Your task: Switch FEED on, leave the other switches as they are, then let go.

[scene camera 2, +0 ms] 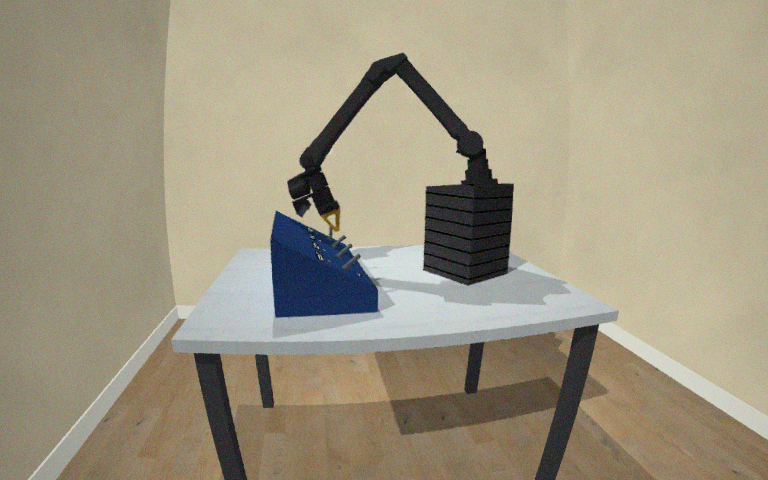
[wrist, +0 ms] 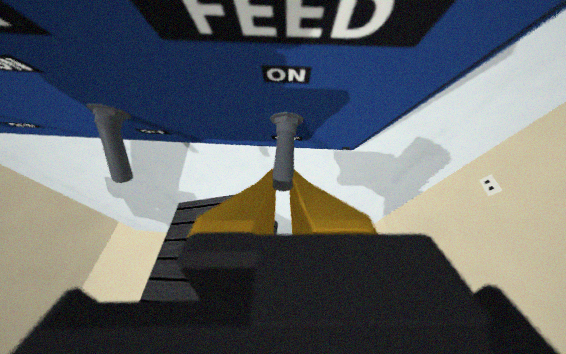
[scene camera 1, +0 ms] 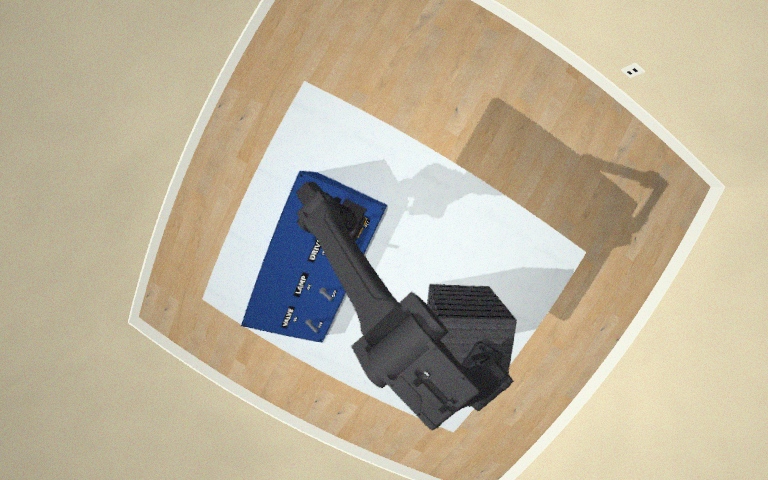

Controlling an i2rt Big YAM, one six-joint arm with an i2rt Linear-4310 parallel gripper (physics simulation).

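Places are measured from the arm's base along level axes (x ahead, y left, z up), in metres.
Where they show: gripper, fingertip midpoint: (scene camera 2: 337, 231) (wrist: 282, 176) (scene camera 1: 362, 225); arm's base, origin of the base link: (scene camera 2: 479, 184) (scene camera 1: 478, 365).
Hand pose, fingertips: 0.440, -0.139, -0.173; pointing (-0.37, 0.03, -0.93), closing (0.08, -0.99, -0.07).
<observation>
Things, the pixels of their top centre, and the offset from my fingertips, as dx, dy, dz. Level surfaces: height alone.
- FEED lever, middle of its top: (wrist: 282, 188) (scene camera 2: 330, 224) +0.022, +0.001, +0.022
- DRIVE lever, middle of its top: (wrist: 100, 171) (scene camera 2: 339, 235) +0.000, +0.119, +0.010
- LAMP lever, middle of its top: (scene camera 2: 345, 243) (scene camera 1: 325, 297) -0.010, +0.239, +0.010
- VALVE lever, middle of its top: (scene camera 2: 352, 253) (scene camera 1: 311, 329) -0.019, +0.358, +0.010
- white table, its level: dz -0.122
The blue switch box (scene camera 1: 271, 266) (scene camera 2: 322, 297) (wrist: 200, 75) has a sloping face with labelled switches. The FEED lever (scene camera 2: 330, 230) (wrist: 285, 145) is grey, below its ON label, and stands more upright than the others in scene camera 2. My gripper (scene camera 2: 336, 228) (wrist: 282, 176) is shut on the FEED lever at its outer end; the lever hides the yellow fingertips in the wrist view. The DRIVE lever (scene camera 2: 338, 241) (wrist: 114, 145), LAMP lever (scene camera 1: 326, 293) (scene camera 2: 344, 250) and VALVE lever (scene camera 1: 312, 325) (scene camera 2: 351, 261) lean toward the low edge. The arm hides FEED in scene camera 1.
The white table (scene camera 1: 277, 141) (scene camera 2: 407, 333) carries the box and a black ribbed pedestal (scene camera 1: 478, 333) (scene camera 2: 467, 237) (wrist: 172, 250) that bears my arm. My forearm (scene camera 1: 356, 271) (scene camera 2: 342, 118) reaches over the box. The neighbouring DRIVE lever stands beside FEED.
</observation>
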